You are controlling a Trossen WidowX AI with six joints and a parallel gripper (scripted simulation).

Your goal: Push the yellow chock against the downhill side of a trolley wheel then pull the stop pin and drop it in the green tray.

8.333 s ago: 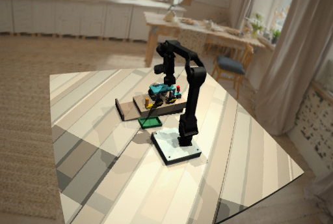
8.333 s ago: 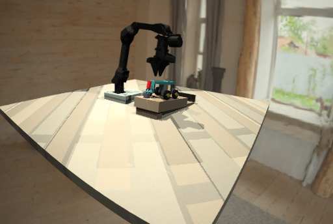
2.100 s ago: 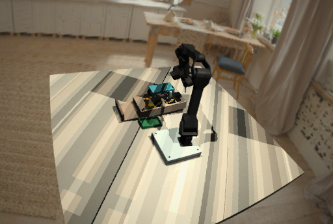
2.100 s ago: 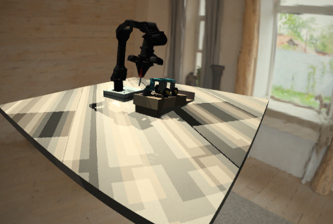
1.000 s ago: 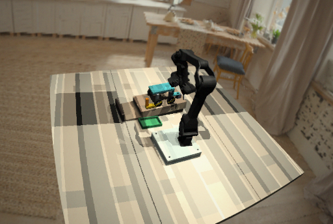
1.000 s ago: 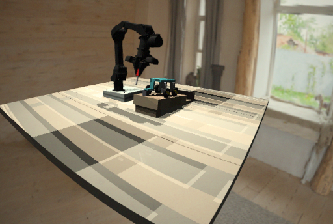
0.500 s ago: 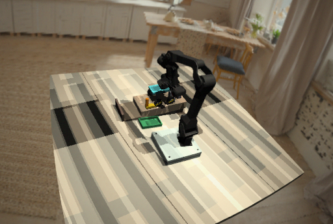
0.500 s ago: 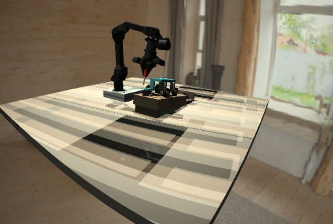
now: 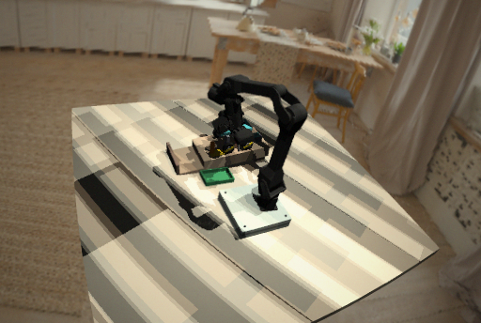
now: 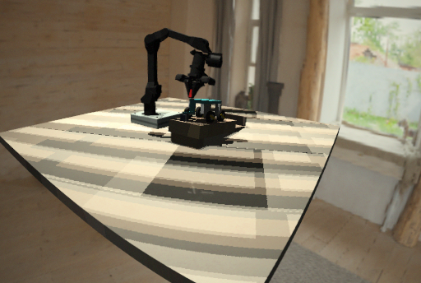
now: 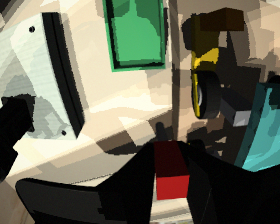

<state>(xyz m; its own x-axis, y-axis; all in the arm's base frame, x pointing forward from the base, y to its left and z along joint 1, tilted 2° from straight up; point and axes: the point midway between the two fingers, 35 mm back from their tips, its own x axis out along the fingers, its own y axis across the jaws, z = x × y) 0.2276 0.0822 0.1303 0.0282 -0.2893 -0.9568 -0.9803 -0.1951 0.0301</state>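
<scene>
Now: gripper tip 160 mm above the green tray, 60 mm to the right of it and 30 mm past it. The rest, counted from my gripper tip: yellow chock 70 mm below, 60 mm to the left, 40 mm ahead; then teal trolley 110 mm ahead, 40 mm below, 10 mm to the right; then red-headed stop pin right at my gripper tip.
</scene>
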